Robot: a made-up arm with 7 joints.
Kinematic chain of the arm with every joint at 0, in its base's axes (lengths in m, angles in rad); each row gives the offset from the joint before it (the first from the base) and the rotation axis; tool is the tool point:
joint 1: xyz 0 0.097 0 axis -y
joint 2: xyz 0 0.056 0 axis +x
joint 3: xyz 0 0 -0.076 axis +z
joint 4: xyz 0 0 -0.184 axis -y
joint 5: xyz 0 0 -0.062 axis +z
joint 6: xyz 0 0 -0.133 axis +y
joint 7: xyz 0 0 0 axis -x
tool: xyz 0 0 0
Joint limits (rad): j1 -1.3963..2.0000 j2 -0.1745..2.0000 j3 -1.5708..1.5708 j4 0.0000..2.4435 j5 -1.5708..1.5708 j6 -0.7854..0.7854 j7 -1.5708..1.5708
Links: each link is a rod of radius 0.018 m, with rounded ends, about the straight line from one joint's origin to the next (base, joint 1, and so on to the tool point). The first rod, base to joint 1, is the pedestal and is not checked.
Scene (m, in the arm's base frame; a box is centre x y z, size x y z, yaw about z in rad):
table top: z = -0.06
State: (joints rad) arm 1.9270 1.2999 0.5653 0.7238 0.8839 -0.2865 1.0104
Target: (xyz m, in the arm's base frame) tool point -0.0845 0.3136 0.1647
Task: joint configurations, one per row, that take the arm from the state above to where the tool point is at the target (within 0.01 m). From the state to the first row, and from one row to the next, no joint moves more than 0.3 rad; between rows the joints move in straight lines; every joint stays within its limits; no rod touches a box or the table.
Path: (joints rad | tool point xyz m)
1: 1.8478 1.3840 0.5300 0.9864 0.8839 -0.2865 1.0104 | -0.0504 0.5295 0.1316
2: 1.7685 1.4681 0.4947 1.2490 0.8839 -0.2865 1.0104 | -0.0853 0.4820 0.1490
3: 1.6893 1.5522 0.4594 1.5116 0.8839 -0.2865 1.0104 | -0.1013 0.4261 0.1636
4: 1.6101 1.6363 0.4242 1.7742 0.8839 -0.2865 1.0104 | -0.0996 0.3680 0.1703
5: 1.5309 1.7204 0.3889 2.0369 0.8839 -0.2865 1.0104 | -0.0845 0.3136 0.1647

